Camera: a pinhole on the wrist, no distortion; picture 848 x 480 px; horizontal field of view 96.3 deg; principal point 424.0 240.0 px. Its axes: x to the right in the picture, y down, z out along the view. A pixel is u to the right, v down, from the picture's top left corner.
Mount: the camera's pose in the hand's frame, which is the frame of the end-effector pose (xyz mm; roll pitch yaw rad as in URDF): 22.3 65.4 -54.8 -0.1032 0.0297 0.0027
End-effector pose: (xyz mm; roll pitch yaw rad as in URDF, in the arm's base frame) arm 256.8 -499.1 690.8 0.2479 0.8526 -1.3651
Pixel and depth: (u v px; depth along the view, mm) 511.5 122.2 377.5
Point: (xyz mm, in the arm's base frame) 231.2 -829.6 808.3
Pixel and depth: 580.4 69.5 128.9
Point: 281.4 -609.4 684.0
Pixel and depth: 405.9 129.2 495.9
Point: 190.3 -855.7 965.3
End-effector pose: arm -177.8 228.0 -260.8 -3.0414 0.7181 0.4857
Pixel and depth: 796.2 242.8 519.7
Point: -42.6 210.2 -964.3
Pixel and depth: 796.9 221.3 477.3
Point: -59.4 232.6 -905.8
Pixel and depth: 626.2 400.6 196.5
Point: -101.9 92.9 -457.0
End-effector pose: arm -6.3 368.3 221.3 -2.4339 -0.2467 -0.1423
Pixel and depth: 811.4 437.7 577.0
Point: 745.2 243.2 -240.6
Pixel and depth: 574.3 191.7 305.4
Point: 211.5 455.8 37.9
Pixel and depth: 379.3 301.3 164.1
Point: 35.7 348.7 76.4
